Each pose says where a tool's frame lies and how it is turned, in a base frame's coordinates. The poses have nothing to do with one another.
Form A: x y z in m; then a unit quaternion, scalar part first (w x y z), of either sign.
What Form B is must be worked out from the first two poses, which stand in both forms.
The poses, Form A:
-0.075 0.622 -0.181 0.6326 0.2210 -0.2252 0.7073
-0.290 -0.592 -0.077 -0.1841 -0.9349 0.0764 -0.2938
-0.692 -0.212 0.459 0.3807 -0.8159 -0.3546 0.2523
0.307 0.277 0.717 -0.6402 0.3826 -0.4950 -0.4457
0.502 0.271 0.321 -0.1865 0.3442 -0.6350 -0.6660
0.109 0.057 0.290 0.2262 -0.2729 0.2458 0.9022
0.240 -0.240 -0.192 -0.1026 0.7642 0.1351 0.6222
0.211 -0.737 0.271 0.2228 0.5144 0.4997 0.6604
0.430 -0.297 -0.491 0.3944 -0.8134 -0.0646 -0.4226
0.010 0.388 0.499 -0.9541 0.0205 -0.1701 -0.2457
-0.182 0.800 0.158 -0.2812 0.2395 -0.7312 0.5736
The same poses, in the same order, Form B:
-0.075 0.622 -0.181 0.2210 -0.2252 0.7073 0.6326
-0.290 -0.592 -0.077 0.9349 -0.0764 0.2938 0.1841
-0.692 -0.212 0.459 -0.8159 -0.3546 0.2523 0.3807
0.307 0.277 0.717 -0.3826 0.4950 0.4457 0.6402
0.502 0.271 0.321 -0.3442 0.6350 0.6660 0.1865
0.109 0.057 0.290 -0.2729 0.2458 0.9022 0.2262
0.240 -0.240 -0.192 -0.7642 -0.1351 -0.6222 0.1026
0.211 -0.737 0.271 0.5144 0.4997 0.6604 0.2228
0.430 -0.297 -0.491 -0.8134 -0.0646 -0.4226 0.3944
0.010 0.388 0.499 -0.0205 0.1701 0.2457 0.9541
-0.182 0.800 0.158 -0.2395 0.7312 -0.5736 0.2812

